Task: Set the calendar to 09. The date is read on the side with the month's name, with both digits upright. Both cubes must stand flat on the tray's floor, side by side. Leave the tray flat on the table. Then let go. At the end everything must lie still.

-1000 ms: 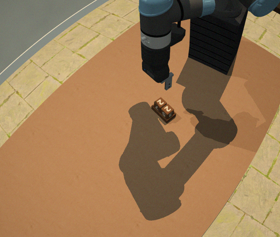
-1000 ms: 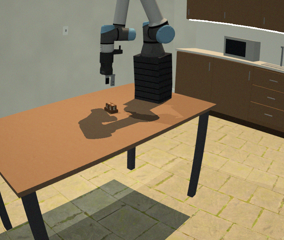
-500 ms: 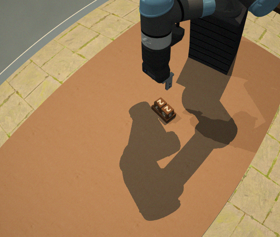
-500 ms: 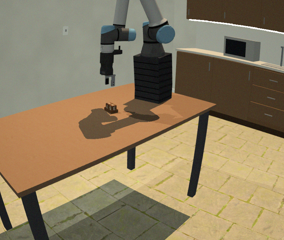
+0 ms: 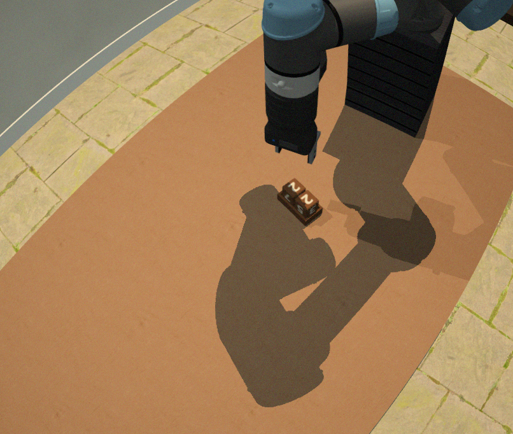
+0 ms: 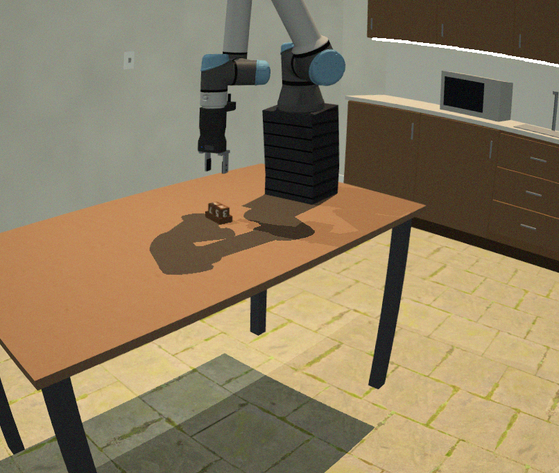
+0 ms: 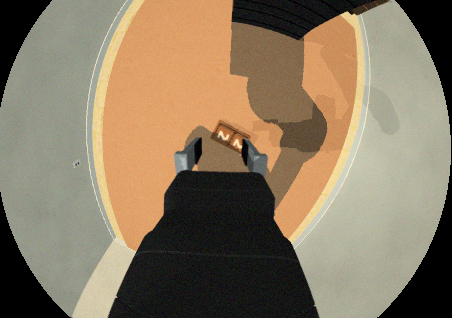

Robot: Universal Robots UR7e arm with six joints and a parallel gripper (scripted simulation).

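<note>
Now: hand 10 mm short of the brown cube, 40 mm to the right of it and 130 mm above it. Also, from my hand: tray (10 mm ahead, 20 mm to the left, 140 mm below).
</note>
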